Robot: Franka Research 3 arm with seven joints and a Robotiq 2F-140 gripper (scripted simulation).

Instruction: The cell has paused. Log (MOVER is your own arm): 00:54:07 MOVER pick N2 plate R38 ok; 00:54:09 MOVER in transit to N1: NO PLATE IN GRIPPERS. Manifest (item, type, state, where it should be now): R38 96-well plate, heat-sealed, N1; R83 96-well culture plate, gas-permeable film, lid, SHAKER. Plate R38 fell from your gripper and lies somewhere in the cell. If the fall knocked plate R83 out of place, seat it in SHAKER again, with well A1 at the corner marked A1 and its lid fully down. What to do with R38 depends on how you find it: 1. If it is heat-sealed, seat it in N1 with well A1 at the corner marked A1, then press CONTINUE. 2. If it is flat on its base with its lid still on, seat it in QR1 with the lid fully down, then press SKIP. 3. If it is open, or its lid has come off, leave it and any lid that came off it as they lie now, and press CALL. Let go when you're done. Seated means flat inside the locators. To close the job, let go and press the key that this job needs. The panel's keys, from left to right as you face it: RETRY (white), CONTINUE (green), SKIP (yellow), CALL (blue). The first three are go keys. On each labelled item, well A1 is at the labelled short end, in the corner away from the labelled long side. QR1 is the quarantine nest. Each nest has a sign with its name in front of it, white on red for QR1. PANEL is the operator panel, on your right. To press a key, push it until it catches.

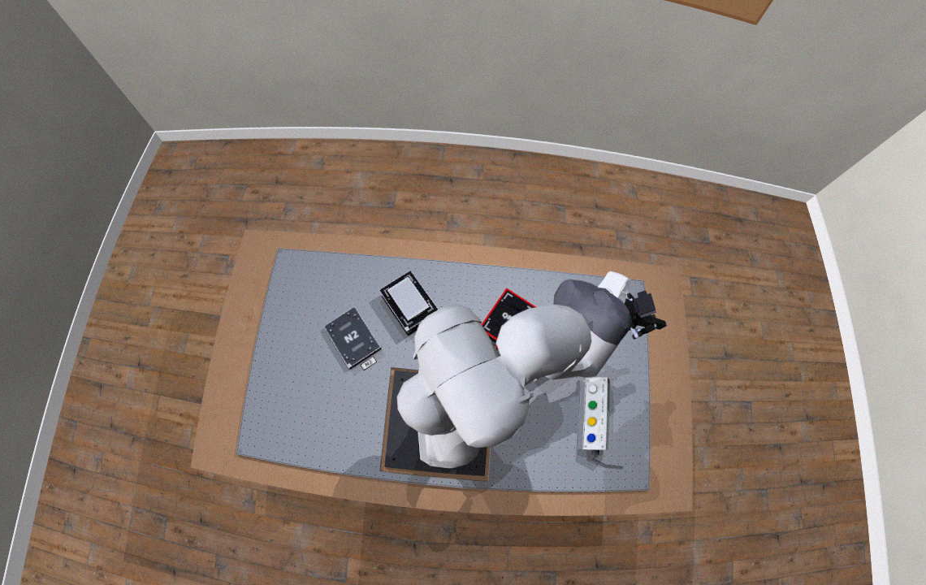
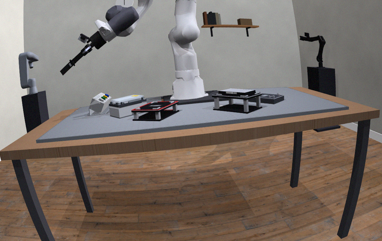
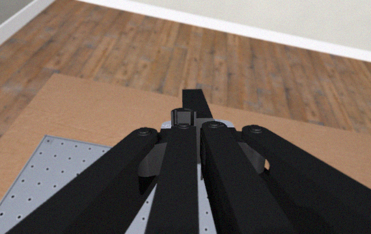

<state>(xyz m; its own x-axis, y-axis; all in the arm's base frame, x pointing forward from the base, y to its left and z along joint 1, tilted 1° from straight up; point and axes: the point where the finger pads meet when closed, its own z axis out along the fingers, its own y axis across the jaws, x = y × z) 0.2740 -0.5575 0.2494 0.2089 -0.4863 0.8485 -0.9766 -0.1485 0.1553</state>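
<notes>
The retry key lies 160 mm behind my hand, 130 mm to the left of it and 190 mm below it. Also, from my hand: QR1 nest 50 mm ahead, 400 mm to the left, 220 mm below; call key 310 mm behind, 130 mm to the left, 190 mm below; skip key 260 mm behind, 130 mm to the left, 190 mm below.
</notes>
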